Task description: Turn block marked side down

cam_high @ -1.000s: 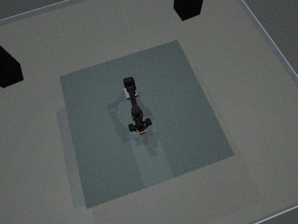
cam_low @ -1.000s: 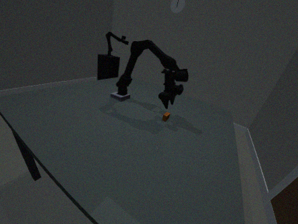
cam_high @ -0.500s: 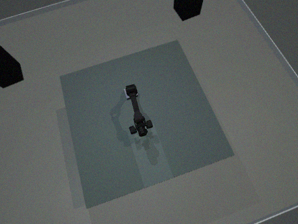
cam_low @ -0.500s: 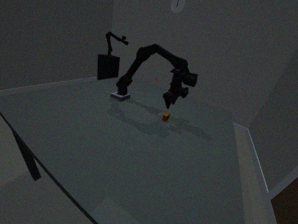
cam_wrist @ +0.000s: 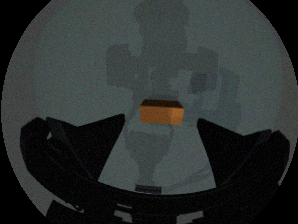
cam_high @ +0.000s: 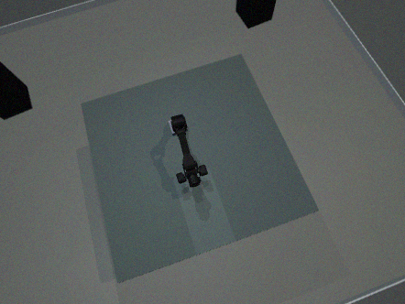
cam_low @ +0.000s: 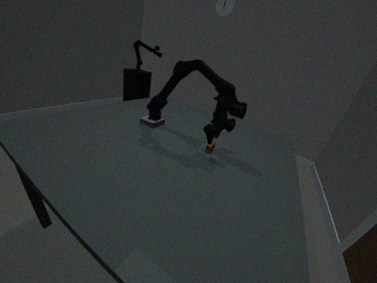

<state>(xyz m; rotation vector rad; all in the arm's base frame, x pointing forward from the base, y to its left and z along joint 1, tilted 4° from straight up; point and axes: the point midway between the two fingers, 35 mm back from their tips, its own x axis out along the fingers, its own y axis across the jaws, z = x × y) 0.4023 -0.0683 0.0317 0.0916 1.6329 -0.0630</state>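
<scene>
Right now my gripper tip is 10 mm past the orange block and 40 mm above it.
</scene>
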